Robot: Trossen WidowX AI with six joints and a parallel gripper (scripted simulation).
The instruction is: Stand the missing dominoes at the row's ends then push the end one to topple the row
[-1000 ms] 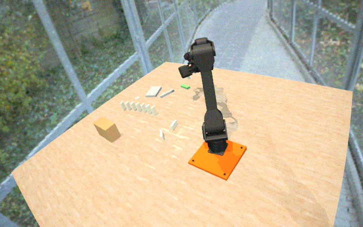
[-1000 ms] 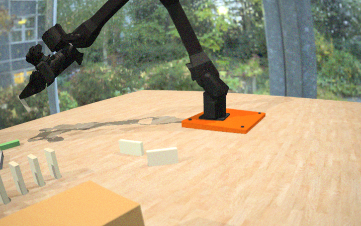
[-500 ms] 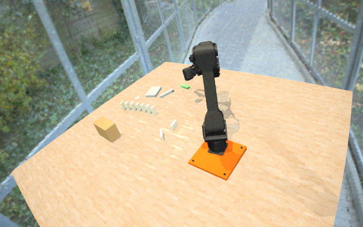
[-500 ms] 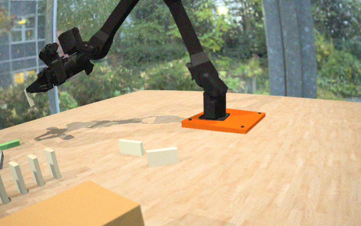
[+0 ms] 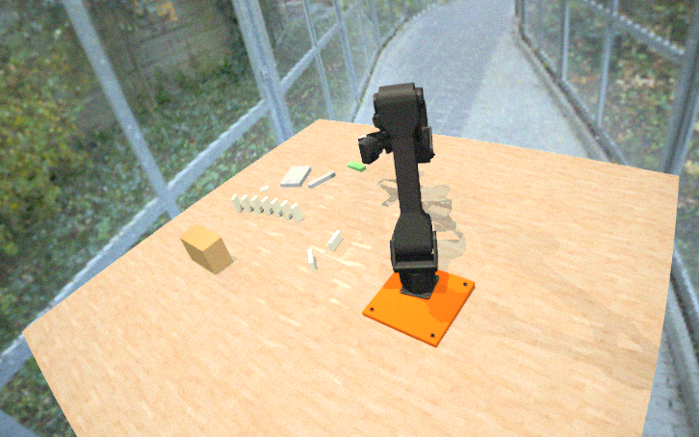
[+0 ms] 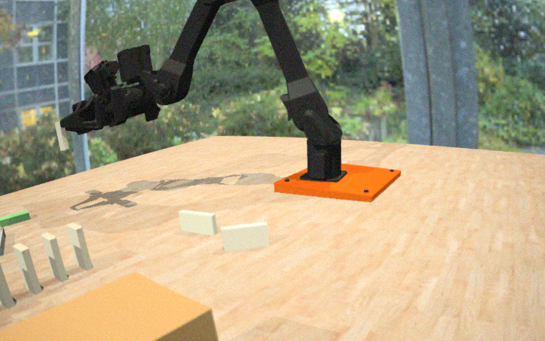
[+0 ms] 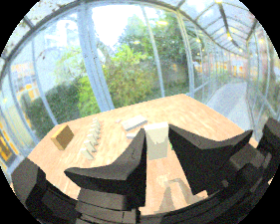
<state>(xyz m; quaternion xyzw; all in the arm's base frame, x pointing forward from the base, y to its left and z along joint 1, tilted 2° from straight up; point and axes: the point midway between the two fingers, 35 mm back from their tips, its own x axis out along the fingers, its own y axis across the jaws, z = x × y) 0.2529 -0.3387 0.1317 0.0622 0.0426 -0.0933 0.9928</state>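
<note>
Now: the green block 90 mm ahead of my gripper tip, 80 mm to the right of it and 150 mm below it. Also, from my gripper tip: grey bar 160 mm ahead, 10 mm to the left, 150 mm below; then tan box 260 mm ahead, 420 mm to the left, 110 mm below; then flat pale plate 270 mm ahead, 20 mm to the left, 150 mm below.
</note>
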